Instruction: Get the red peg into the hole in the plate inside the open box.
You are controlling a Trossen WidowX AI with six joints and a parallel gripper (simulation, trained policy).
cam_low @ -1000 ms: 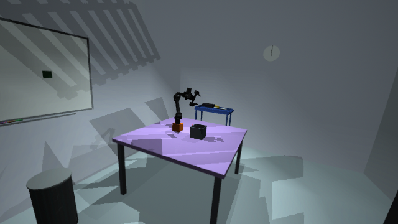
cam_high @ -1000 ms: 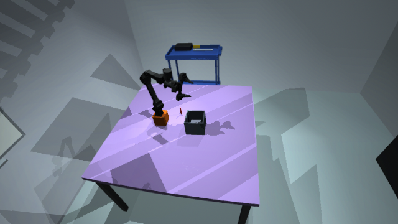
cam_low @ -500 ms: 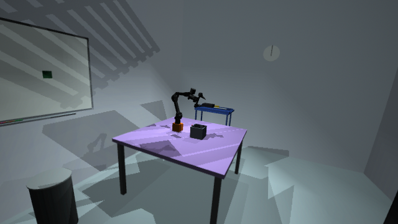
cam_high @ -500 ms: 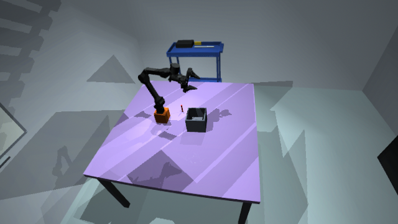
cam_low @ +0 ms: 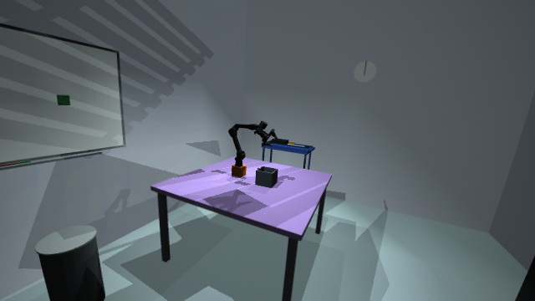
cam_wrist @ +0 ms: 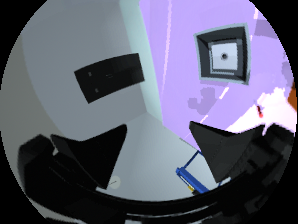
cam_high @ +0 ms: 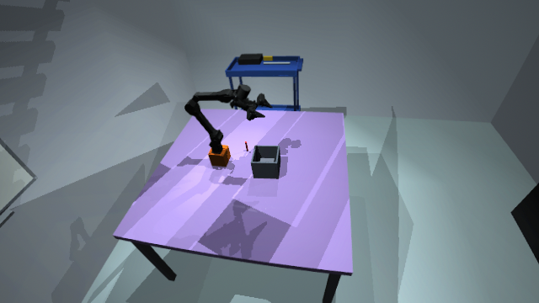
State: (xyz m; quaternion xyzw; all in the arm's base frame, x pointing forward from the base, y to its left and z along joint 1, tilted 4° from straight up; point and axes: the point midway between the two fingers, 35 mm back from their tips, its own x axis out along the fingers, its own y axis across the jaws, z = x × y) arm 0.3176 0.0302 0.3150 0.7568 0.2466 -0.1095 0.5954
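The red peg lies 34 cm below my gripper tip, 20 cm behind it and 8 cm to the left of it. Round my gripper tip: pale plate: 33 cm below, 9 cm to the right, 3 cm behind.
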